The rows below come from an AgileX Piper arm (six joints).
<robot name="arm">
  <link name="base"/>
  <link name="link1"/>
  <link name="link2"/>
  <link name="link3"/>
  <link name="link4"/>
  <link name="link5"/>
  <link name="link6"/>
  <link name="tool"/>
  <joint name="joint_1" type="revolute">
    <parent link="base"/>
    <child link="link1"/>
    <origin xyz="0 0 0.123"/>
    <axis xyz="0 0 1"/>
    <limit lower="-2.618" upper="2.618"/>
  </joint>
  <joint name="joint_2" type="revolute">
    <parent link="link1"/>
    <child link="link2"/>
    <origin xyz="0 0 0"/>
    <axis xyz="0 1 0"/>
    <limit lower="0" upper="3.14"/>
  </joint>
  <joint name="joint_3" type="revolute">
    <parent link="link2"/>
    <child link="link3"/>
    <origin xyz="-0.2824 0 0.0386"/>
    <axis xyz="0 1 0"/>
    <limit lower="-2.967" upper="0"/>
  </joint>
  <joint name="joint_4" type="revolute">
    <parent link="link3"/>
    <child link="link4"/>
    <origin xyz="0.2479 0 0.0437"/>
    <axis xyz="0.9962 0 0.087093"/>
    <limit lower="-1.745" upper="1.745"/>
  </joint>
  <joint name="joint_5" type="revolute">
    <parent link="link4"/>
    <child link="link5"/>
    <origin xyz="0 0 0"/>
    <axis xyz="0 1 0"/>
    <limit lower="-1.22" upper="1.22"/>
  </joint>
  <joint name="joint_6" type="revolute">
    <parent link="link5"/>
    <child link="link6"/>
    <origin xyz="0.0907 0 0.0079"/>
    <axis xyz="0.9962 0 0.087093"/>
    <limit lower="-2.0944" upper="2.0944"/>
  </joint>
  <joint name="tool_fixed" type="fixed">
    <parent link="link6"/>
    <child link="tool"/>
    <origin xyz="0 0 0" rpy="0 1.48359 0"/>
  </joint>
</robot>
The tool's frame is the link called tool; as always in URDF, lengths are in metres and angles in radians.
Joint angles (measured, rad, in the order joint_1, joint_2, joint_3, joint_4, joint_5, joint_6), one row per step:
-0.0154, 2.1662, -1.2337, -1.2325, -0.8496, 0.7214
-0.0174, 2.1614, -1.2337, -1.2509, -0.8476, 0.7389
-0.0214, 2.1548, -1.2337, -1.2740, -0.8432, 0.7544
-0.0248, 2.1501, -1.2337, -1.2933, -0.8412, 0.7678
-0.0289, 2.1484, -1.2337, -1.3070, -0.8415, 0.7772
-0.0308, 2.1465, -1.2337, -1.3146, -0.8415, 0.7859
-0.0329, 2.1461, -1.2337, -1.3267, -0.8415, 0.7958
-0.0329, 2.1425, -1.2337, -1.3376, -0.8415, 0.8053
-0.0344, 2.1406, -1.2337, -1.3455, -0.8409, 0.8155
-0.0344, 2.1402, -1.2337, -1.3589, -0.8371, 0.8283
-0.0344, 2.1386, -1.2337, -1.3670, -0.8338, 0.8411
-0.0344, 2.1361, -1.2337, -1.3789, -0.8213, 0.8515
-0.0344, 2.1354, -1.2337, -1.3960, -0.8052, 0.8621
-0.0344, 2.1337, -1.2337, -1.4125, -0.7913, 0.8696
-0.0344, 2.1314, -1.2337, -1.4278, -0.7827, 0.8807
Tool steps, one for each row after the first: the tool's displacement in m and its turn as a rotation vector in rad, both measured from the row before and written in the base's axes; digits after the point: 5 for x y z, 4 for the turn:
-0.00075, -0.00055, 0.00114, -0.0027, 0.0083, 0.0047
-0.00082, -0.00147, 0.00155, -0.0090, 0.0060, 0.0051
-0.00073, -0.00118, 0.00104, -0.0062, 0.0056, 0.0049
-0.00046, -0.00147, 0.00014, -0.0033, 0.0051, 0.0028
-0.00029, -0.00067, 0.00047, 0.0001, 0.0044, 0.0006
-0.00047, -0.00068, -0.00037, -0.0022, 0.0068, 0.0032
-0.00057, 0.00019, 0.00104, -0.0018, 0.0033, 0.0045
-0.00031, -0.00054, 0.00042, 0.0003, 0.0056, 0.0001
-0.00051, -0.00001, -0.00066, -0.0042, 0.0099, 0.0024
-0.00029, -0.00007, 0.00012, -0.0003, 0.0084, -0.0012
-0.00016, -0.00059, -0.00019, -0.0109, 0.0078, -0.0038
-0.00025, -0.00078, -0.00137, -0.0169, 0.0104, -0.0028
-0.00030, -0.00068, -0.00077, -0.0168, 0.0065, -0.0006
-0.00043, -0.00038, -0.00016, -0.0102, 0.0071, 0.0004

